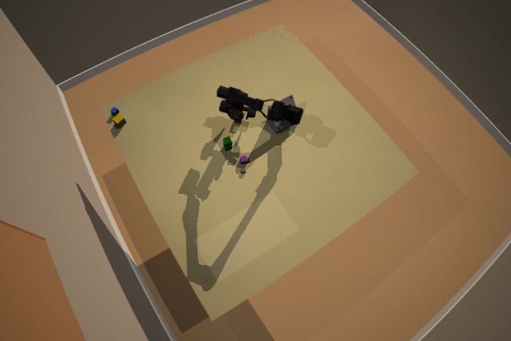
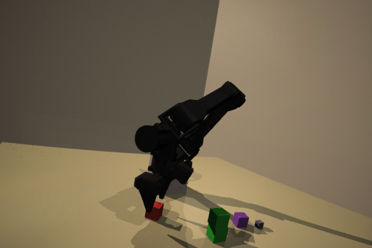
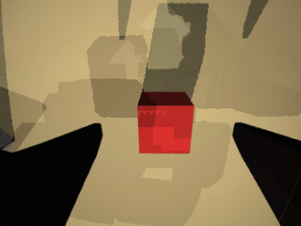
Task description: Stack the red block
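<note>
My gripper tip is 2 cm above the red block. Round my gripper tip: small dark grey block: 16 cm ahead, 25 cm to the left, 3 cm below; yellow block: 52 cm ahead, 39 cm to the right, 1 cm below; purple block: 13 cm ahead, 21 cm to the left, 2 cm below.
</note>
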